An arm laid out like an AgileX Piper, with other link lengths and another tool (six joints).
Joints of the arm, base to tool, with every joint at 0 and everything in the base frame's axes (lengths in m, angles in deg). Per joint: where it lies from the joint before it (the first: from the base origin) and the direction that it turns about. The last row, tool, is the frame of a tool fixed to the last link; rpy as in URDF.
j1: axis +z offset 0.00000 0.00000 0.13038
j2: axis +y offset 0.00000 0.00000 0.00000
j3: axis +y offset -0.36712 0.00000 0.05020
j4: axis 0.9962 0 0.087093 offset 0.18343 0.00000 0.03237
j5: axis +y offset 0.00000 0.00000 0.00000
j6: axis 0.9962 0 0.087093 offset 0.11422 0.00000 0.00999
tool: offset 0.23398 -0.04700 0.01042 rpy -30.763 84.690 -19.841
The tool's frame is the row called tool.
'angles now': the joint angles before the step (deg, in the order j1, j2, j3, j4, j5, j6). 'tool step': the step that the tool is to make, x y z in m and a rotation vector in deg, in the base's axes. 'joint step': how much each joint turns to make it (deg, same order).
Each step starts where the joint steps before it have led.
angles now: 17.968, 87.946, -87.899, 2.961, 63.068, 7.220
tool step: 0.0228, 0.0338, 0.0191, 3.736, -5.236, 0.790
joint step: 3.242, 0.053, -0.012, 0.241, -6.359, 2.603
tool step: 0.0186, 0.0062, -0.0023, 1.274, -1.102, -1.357
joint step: -0.003, 1.858, -0.040, -0.164, -3.378, 1.494
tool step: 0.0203, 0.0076, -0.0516, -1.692, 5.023, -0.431
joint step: -0.002, 7.414, 0.004, 0.002, -2.142, 0.396
